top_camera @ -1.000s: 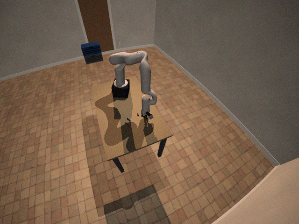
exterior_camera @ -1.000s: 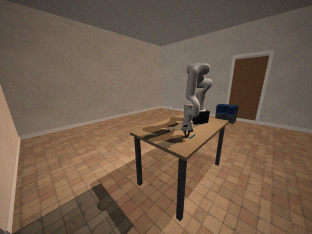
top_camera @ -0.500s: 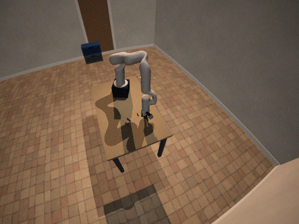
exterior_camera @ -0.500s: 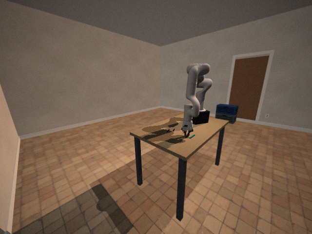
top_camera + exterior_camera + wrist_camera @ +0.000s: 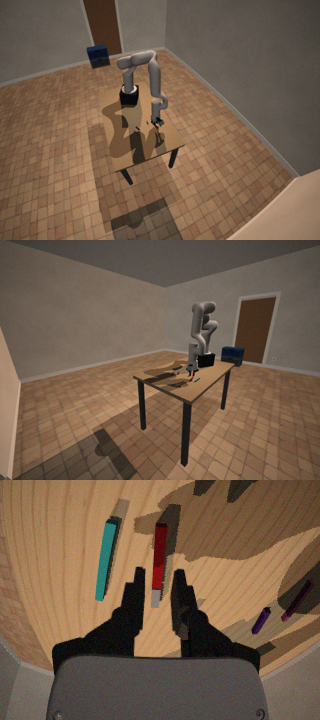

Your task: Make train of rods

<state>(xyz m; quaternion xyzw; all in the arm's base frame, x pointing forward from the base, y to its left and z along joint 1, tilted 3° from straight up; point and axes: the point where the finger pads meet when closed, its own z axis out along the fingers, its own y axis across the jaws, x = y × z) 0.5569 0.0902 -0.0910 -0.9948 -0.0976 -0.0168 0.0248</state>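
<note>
The red rod is 60 mm below my hand. The rest, counted from my hand: grey rod 50 mm behind, 10 mm to the right, 60 mm below; turquoise rod 20 mm behind, 50 mm to the left, 60 mm below; orange rod 80 mm behind, 60 mm to the right, 60 mm below.
</note>
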